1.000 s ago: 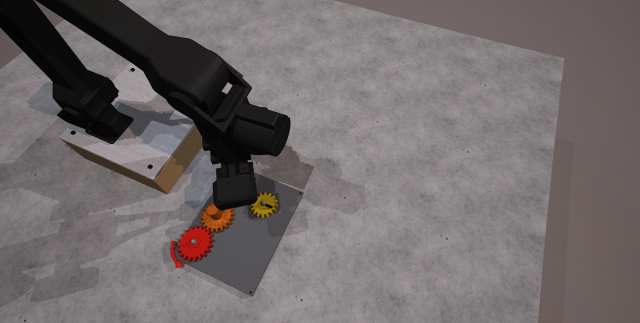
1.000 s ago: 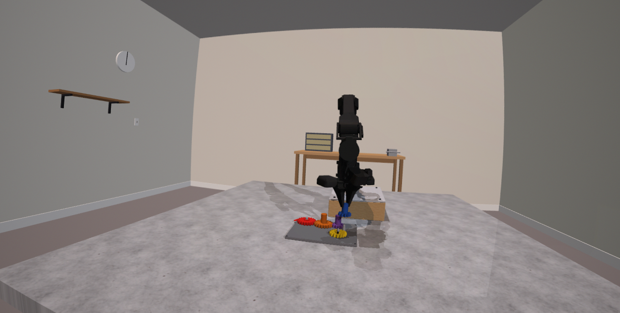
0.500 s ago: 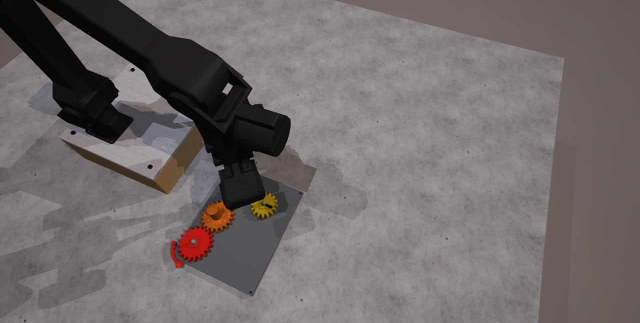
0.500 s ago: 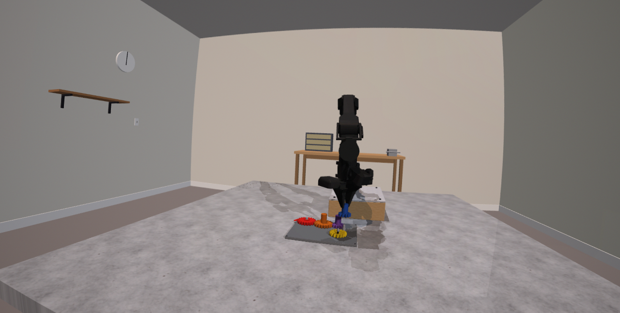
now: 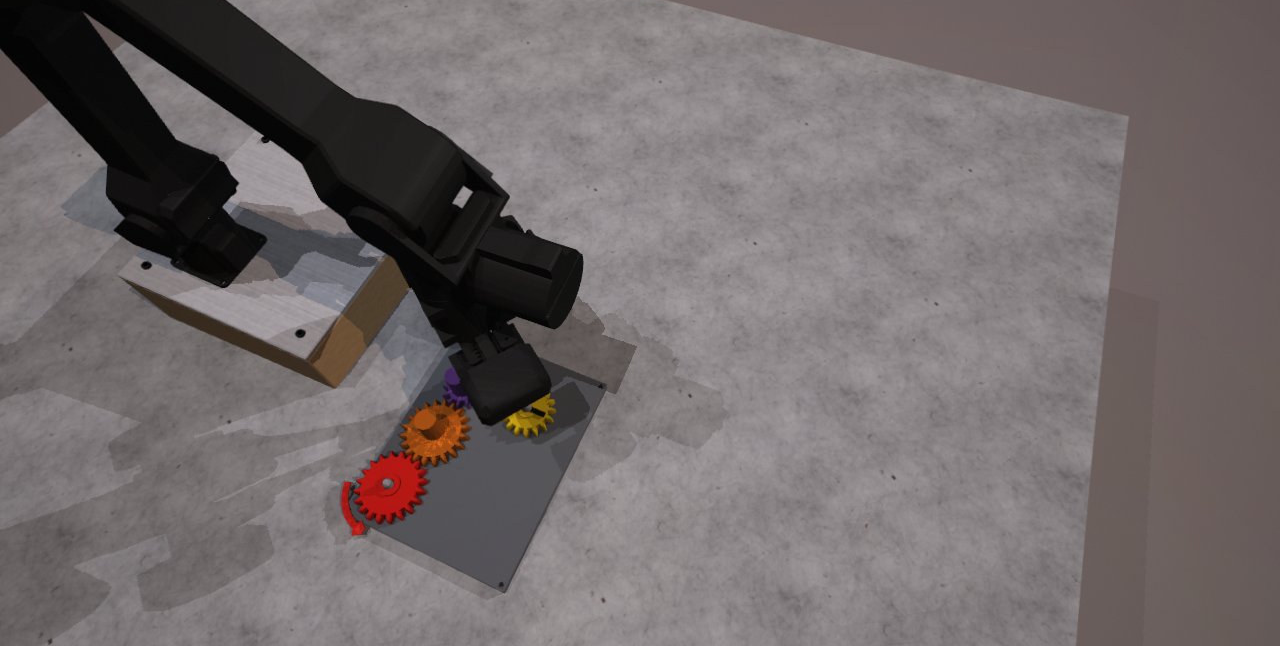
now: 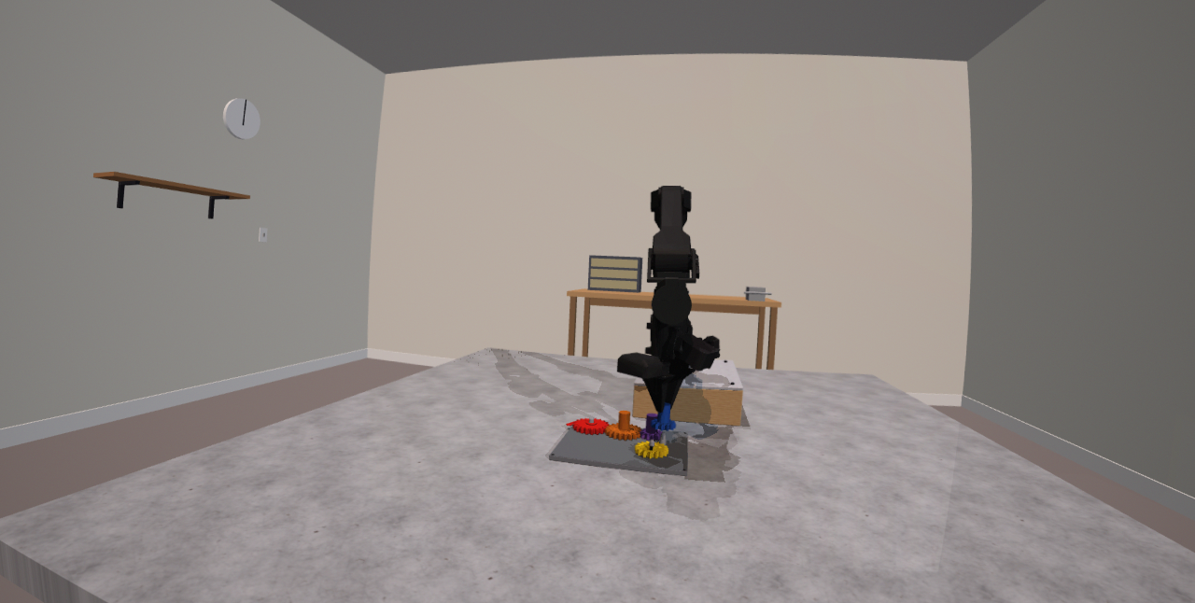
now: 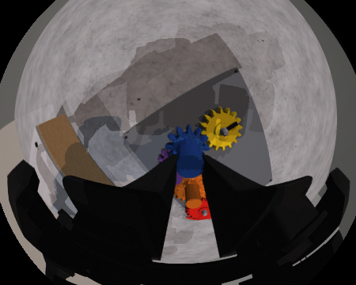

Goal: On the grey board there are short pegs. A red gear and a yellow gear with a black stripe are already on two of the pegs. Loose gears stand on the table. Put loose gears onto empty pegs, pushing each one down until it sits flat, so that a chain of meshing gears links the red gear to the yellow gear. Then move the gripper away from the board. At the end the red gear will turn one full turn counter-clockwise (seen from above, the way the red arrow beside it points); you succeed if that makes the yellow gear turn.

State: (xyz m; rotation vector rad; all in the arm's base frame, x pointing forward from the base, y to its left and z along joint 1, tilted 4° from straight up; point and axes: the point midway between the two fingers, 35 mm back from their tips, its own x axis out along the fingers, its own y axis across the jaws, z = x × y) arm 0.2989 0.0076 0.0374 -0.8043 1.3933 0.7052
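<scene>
The purple gear is 40 mm below my gripper tip, 30 mm behind it and 20 mm to the right of it. Round my gripper tip: yellow gear 50 mm below, 40 mm ahead, 10 mm to the right; then orange gear 70 mm to the right, 40 mm below, 30 mm behind; then blue gear 10 mm below.
</scene>
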